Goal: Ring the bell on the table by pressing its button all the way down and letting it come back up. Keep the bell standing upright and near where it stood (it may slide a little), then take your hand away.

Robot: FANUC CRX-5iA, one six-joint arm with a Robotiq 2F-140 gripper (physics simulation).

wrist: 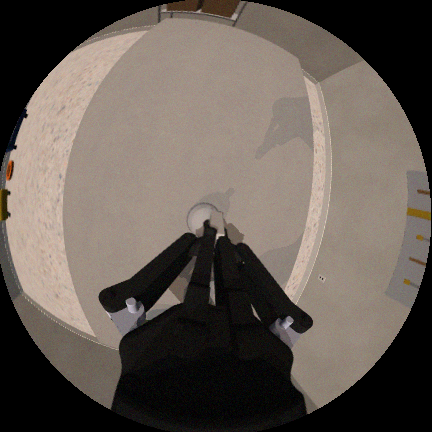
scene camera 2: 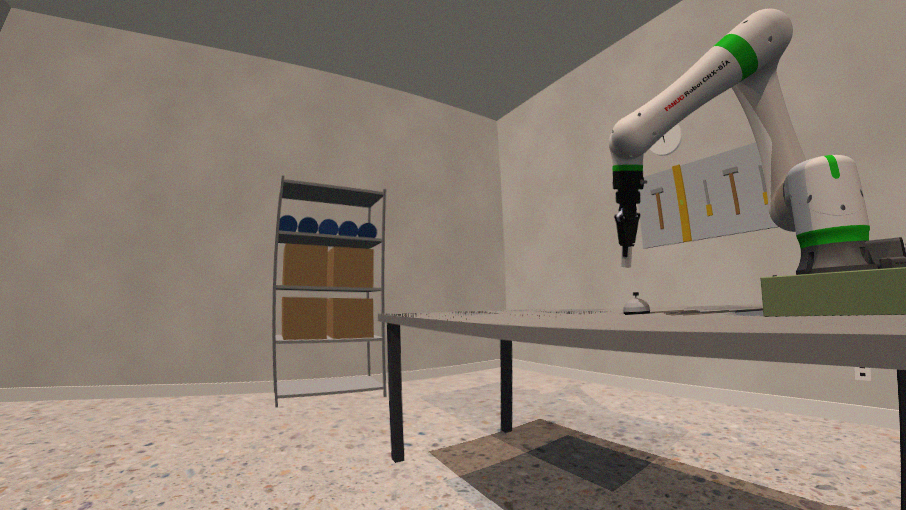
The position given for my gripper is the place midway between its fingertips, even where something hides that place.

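Scene camera 2 gives me a view of my gripper (scene camera 2: 626,266). In the wrist view I can see the gripper (wrist: 214,219) too.
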